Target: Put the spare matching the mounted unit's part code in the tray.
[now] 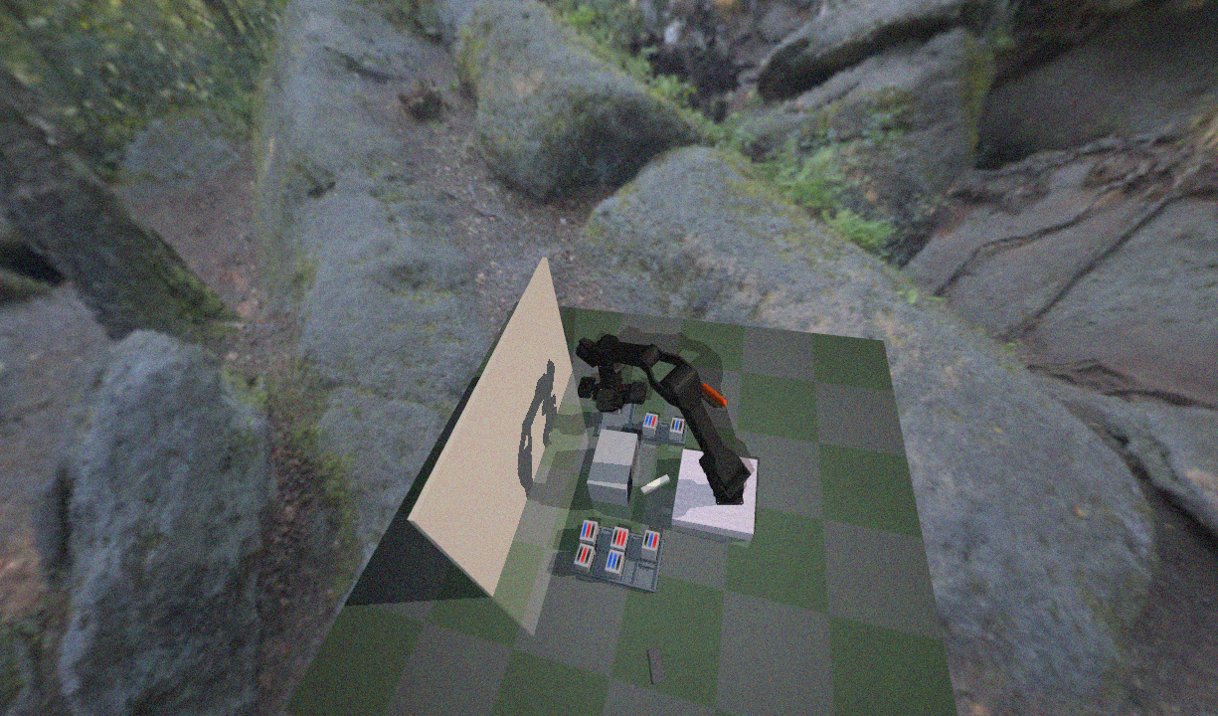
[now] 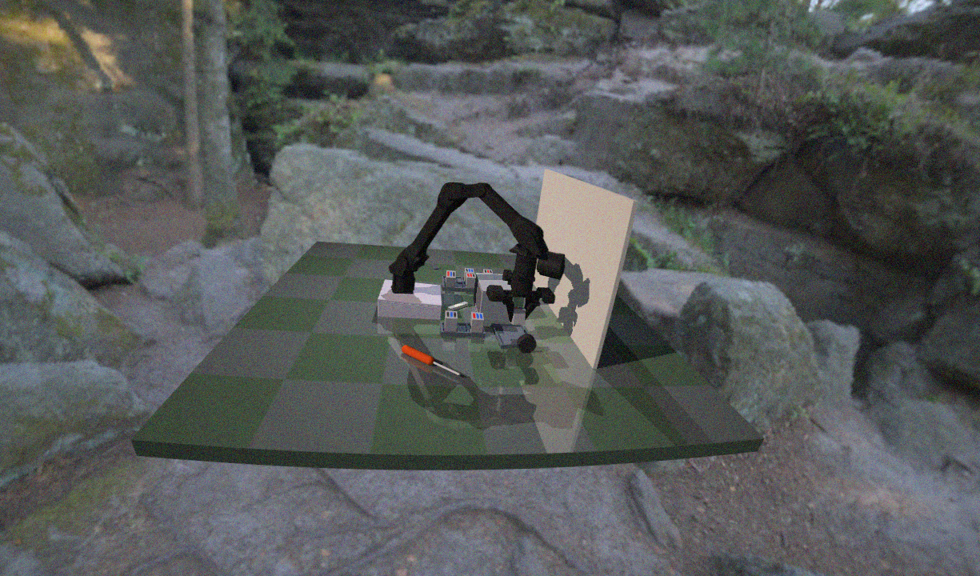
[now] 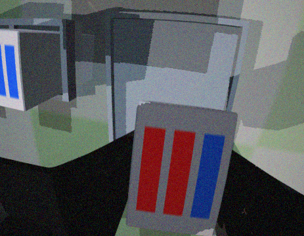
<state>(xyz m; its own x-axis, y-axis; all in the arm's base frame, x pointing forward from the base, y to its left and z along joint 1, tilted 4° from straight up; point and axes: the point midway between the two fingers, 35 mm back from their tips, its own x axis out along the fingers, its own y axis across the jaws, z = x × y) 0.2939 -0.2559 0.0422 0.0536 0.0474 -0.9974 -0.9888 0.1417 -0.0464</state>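
My gripper tip is now 1 cm to the right of the dark tray and 5 cm above it. Also, from my gripper tip: grey mounted unit 1 cm behind, 20 cm to the left; then beige wall panel 22 cm ahead, 16 cm to the left, 17 cm above.
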